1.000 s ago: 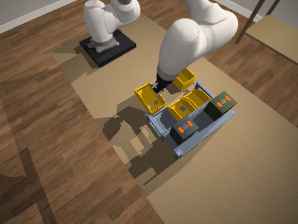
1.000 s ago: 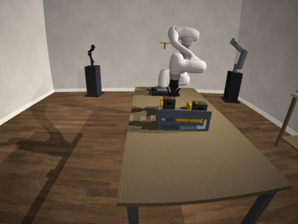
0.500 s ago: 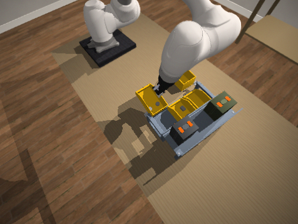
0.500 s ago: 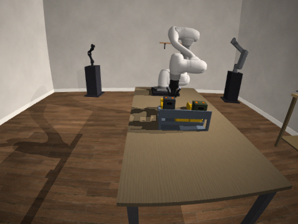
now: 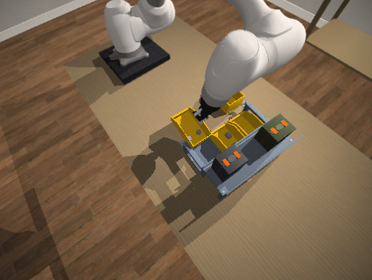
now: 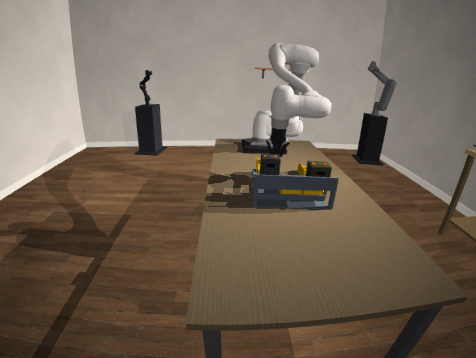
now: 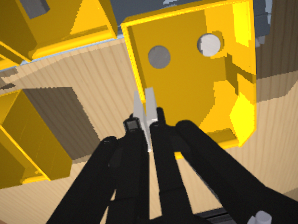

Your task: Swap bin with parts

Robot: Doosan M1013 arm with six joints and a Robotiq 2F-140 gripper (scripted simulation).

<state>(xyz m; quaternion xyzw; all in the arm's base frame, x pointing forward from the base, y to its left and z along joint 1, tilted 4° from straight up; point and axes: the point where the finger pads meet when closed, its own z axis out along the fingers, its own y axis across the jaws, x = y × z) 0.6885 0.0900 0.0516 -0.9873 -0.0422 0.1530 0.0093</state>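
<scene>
Right now the shelf lip is 3 cm ahead of my hand, 7 cm to the left of it and 11 cm below it. From my hand the other things lie so: dark grey box (23 cm ahead, 3 cm to the right, 4 cm above); green box (21 cm ahead, 20 cm to the left, 3 cm above).
</scene>
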